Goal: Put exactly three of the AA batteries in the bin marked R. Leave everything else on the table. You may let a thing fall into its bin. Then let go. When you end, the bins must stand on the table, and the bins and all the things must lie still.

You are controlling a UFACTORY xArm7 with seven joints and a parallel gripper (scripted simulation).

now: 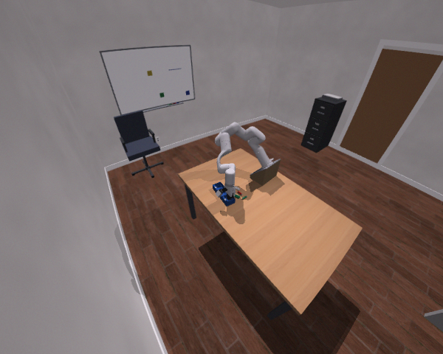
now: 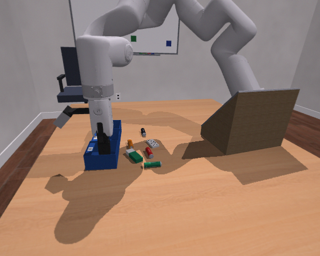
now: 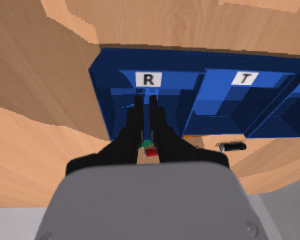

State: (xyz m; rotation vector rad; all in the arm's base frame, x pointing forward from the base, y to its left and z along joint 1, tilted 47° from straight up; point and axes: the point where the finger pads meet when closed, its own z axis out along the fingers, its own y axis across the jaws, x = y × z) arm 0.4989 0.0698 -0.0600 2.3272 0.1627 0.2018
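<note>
My gripper is now 120 mm past the black AA battery, 180 mm to the left of it and 40 mm above it. The rest, counted from my hand: bin 10 mm ahead, 80 mm to the right, 20 mm below; then green-and-white block 80 mm behind, 20 mm to the right, 40 mm below; then orange battery 70 mm behind, 90 mm to the right, 40 mm below.
</note>
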